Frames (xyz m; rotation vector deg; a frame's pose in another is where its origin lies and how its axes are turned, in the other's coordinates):
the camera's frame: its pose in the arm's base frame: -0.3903 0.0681 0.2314 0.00 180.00 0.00
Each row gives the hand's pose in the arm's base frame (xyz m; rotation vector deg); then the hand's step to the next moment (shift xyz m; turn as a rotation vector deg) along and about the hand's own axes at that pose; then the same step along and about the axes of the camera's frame.
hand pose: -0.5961 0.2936 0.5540 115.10 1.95 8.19
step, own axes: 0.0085 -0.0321 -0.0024 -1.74 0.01 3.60
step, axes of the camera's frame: -0.0094 0.0167 0.0272 1.31 -3.39 1.66
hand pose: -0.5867 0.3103 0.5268 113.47 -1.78 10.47
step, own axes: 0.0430 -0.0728 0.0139 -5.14 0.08 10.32
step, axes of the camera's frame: -0.0518 0.0195 0.0654 3.91 -9.76 4.73
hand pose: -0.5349 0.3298 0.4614 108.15 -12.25 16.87
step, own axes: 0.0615 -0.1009 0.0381 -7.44 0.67 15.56
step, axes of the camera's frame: -0.0916 -0.0031 0.0838 5.76 -14.90 6.55
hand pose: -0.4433 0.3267 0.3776 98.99 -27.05 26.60
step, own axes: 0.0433 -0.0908 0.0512 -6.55 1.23 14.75
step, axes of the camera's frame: -0.0885 -0.0354 0.0605 5.36 -14.27 5.44
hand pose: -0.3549 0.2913 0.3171 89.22 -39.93 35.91
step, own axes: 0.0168 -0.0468 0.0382 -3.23 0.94 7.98
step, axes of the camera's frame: -0.0459 -0.0364 0.0224 2.89 -7.76 2.53
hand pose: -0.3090 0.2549 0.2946 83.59 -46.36 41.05
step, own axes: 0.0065 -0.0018 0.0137 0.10 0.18 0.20
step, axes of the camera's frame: -0.0046 -0.0141 -0.0037 0.10 -0.21 -0.17
